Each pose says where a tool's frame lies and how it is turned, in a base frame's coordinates. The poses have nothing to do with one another.
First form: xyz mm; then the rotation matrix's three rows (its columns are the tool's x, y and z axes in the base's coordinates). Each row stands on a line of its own.
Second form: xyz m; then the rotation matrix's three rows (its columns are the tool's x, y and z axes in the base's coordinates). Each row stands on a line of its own. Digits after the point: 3 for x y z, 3 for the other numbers.
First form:
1:
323 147 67
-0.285 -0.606 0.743
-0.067 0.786 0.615
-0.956 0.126 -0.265
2:
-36 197 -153
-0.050 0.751 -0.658
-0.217 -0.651 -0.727
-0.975 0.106 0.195
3:
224 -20 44
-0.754 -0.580 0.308
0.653 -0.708 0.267
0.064 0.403 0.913
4:
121 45 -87
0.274 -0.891 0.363
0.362 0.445 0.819
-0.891 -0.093 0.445
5:
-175 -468 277
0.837 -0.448 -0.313
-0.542 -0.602 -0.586
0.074 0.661 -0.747
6:
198 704 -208
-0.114 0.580 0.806
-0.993 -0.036 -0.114
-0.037 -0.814 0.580
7:
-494 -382 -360
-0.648 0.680 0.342
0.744 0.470 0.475
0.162 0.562 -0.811
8:
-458 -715 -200
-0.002 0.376 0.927
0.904 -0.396 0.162
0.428 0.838 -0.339
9:
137 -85 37
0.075 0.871 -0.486
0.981 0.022 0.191
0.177 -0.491 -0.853
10:
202 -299 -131
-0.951 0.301 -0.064
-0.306 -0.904 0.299
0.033 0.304 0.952
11:
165 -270 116
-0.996 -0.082 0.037
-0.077 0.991 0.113
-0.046 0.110 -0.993
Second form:
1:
0.323 0.147 0.067
-0.285 -0.606 0.743
-0.067 0.786 0.615
-0.956 0.126 -0.265

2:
-0.036 0.197 -0.153
-0.050 0.751 -0.658
-0.217 -0.651 -0.727
-0.975 0.106 0.195

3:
0.224 -0.020 0.044
-0.754 -0.580 0.308
0.653 -0.708 0.267
0.064 0.403 0.913

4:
0.121 0.045 -0.087
0.274 -0.891 0.363
0.362 0.445 0.819
-0.891 -0.093 0.445

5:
-0.175 -0.468 0.277
0.837 -0.448 -0.313
-0.542 -0.602 -0.586
0.074 0.661 -0.747

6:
0.198 0.704 -0.208
-0.114 0.580 0.806
-0.993 -0.036 -0.114
-0.037 -0.814 0.580

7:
-0.494 -0.382 -0.360
-0.648 0.680 0.342
0.744 0.470 0.475
0.162 0.562 -0.811

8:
-0.458 -0.715 -0.200
-0.002 0.376 0.927
0.904 -0.396 0.162
0.428 0.838 -0.339

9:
0.137 -0.085 0.037
0.075 0.871 -0.486
0.981 0.022 0.191
0.177 -0.491 -0.853

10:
0.202 -0.299 -0.131
-0.951 0.301 -0.064
-0.306 -0.904 0.299
0.033 0.304 0.952

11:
0.165 -0.270 0.116
-0.996 -0.082 0.037
-0.077 0.991 0.113
-0.046 0.110 -0.993

